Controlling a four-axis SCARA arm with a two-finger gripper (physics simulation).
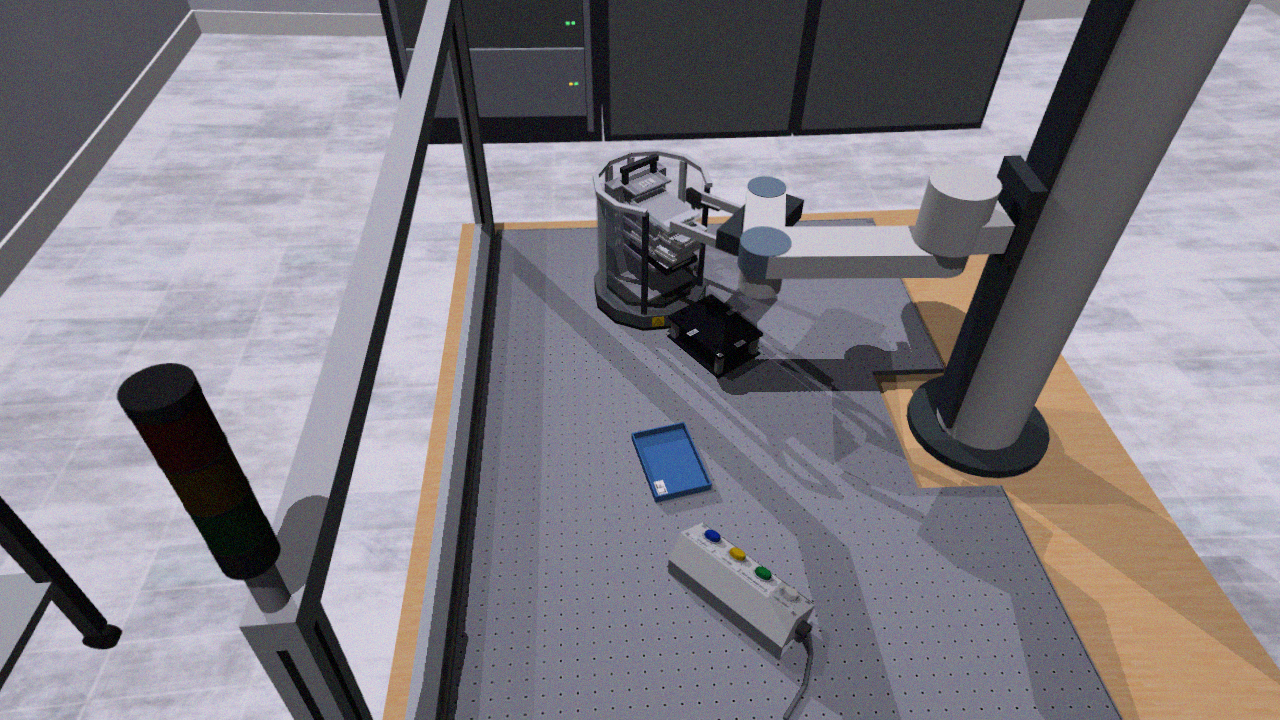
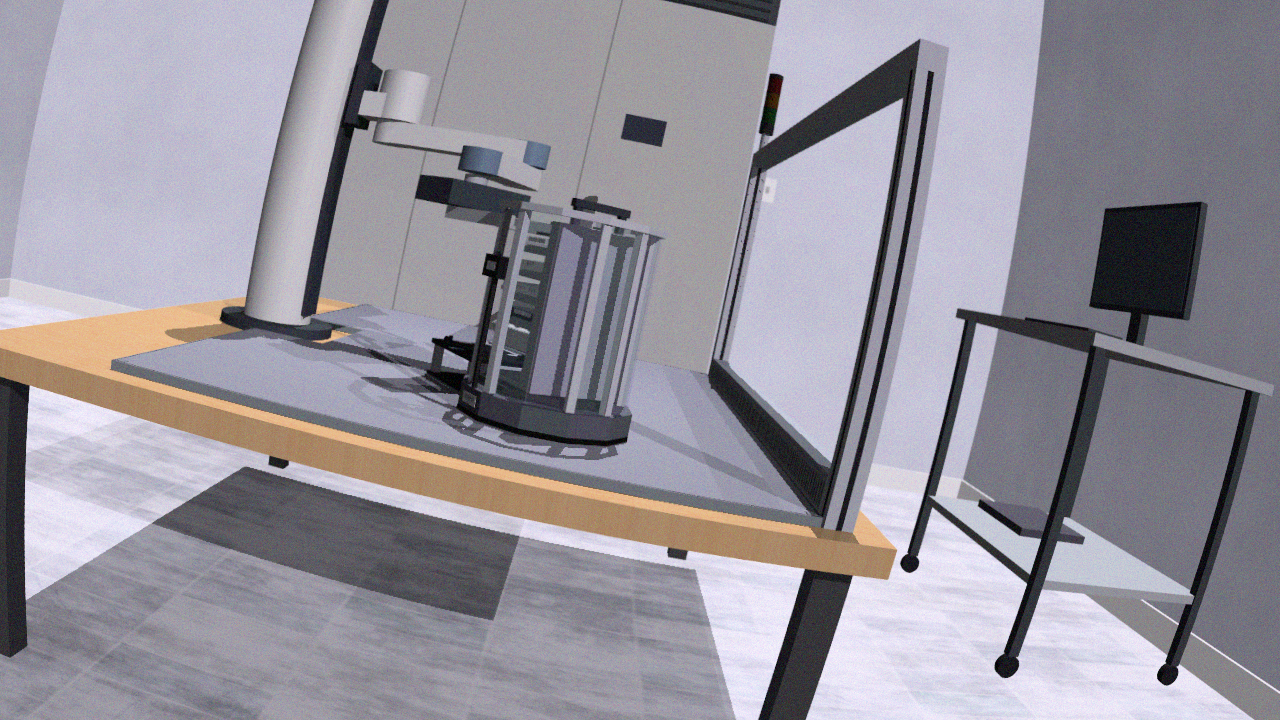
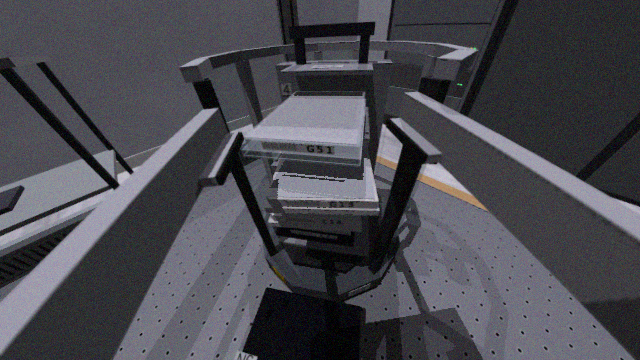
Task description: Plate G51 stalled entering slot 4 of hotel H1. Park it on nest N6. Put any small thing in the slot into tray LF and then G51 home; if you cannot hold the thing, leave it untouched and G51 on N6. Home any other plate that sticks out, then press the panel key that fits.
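Places are measured from the arm's base along level axes (x ahead, y up, z right), in millimetres.
Pixels of known places: gripper, fingertip midpoint: (image 1: 687, 210) (image 2: 539, 227) (image 3: 315, 115); arm's base, link origin: (image 1: 974, 426) (image 2: 275, 327).
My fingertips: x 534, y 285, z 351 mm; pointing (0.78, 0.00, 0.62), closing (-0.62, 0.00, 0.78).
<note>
For each thing: its top centre in the pictures, then the offset to it from my fingertips.
- Plate G51, top centre: (image 3: 317, 109) (image 1: 665, 206) dx +40, dy -15, dz +40 mm
- G15, top centre: (image 3: 324, 149) (image 2: 547, 261) (image 1: 672, 221) dx +25, dy -48, dz +32 mm
- Nest N6, top centre: (image 2: 484, 344) (image 1: 715, 320) dx -58, dy -202, dz -104 mm
- Tray LF, top centre: (image 1: 670, 457) dx +64, dy -255, dz -422 mm
- key panel, top centre: (image 1: 742, 566) dx -19, dy -189, dz -698 mm
Plate G51 (image 1: 666, 208) (image 3: 320, 115) is a clear-lidded plate sticking out of the front of hotel H1 (image 1: 626, 308) (image 2: 546, 420) (image 3: 250, 54), at the slot marked 4. My gripper (image 1: 687, 211) (image 3: 315, 115) is open, with one finger on each side of G51's front end and gaps between; nothing is held. A plate that seems to read G15 (image 3: 325, 190) sits below and also reaches forward. Nest N6 (image 1: 716, 329) (image 3: 305, 320) is black and bare, in front of the hotel. Tray LF (image 1: 671, 458) is blue and empty. No small thing shows in the slot.
The key panel (image 1: 729, 586) has blue (image 1: 712, 535), yellow (image 1: 737, 553), green (image 1: 762, 572) and white (image 1: 791, 592) keys. Hotel posts stand near both fingers. The arm column (image 1: 1029, 313) (image 2: 290, 179) stands at the table's side; a framed screen runs along the other side.
</note>
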